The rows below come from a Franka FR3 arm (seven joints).
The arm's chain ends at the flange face. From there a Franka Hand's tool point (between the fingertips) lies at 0.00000 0.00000 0.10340 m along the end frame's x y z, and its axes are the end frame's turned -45 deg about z.
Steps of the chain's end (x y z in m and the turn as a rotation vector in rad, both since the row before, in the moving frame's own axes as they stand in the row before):
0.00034 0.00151 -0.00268 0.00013 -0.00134 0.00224
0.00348 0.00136 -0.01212 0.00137 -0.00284 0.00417
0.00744 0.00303 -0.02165 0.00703 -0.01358 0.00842
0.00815 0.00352 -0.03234 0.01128 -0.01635 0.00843
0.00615 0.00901 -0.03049 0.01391 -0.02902 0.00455
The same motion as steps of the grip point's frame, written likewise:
-0.00092 0.00120 -0.00268 0.00104 -0.00086 0.00224
0.00139 0.00311 -0.01212 0.00298 -0.00104 0.00417
0.00265 0.00589 -0.02166 0.01457 -0.00463 0.00842
0.00291 0.00623 -0.03236 0.01954 -0.00359 0.00843
-0.00312 0.00758 -0.03054 0.03036 -0.01068 0.00455

